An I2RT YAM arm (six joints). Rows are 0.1 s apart.
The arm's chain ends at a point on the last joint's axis. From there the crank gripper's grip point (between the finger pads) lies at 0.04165 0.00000 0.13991 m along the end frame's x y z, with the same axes.
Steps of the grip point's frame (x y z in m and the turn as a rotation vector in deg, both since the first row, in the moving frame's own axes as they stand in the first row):
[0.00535 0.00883 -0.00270 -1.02 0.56 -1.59]
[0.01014 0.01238 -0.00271 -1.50 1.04 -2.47]
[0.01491 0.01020 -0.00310 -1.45 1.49 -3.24]
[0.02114 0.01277 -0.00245 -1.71 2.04 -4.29]
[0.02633 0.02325 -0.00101 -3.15 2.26 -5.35]
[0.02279 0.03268 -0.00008 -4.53 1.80 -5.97]
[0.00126 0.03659 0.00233 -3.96 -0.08 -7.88]
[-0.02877 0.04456 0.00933 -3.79 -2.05 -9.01]
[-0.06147 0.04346 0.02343 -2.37 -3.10 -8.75]
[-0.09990 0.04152 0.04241 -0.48 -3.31 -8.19]
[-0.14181 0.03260 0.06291 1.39 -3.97 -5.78]
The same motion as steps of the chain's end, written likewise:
[0.00397 0.00752 -0.00227 -1.02 0.56 -1.59]
[0.00757 0.01058 -0.00191 -1.50 1.04 -2.47]
[0.01125 0.00913 -0.00196 -1.45 1.49 -3.24]
[0.01615 0.01192 -0.00086 -1.71 2.04 -4.29]
[0.02068 0.01976 0.00084 -3.15 2.26 -5.35]
[0.01808 0.02626 0.00156 -4.53 1.80 -5.97]
[0.00118 0.03265 0.00241 -3.96 -0.08 -7.88]
[-0.02398 0.04143 0.00803 -3.79 -2.05 -9.01]
[-0.05383 0.04341 0.02138 -2.37 -3.10 -8.75]
[-0.09144 0.04570 0.04023 -0.48 -3.31 -8.19]
[-0.13166 0.03972 0.06046 1.39 -3.97 -5.78]

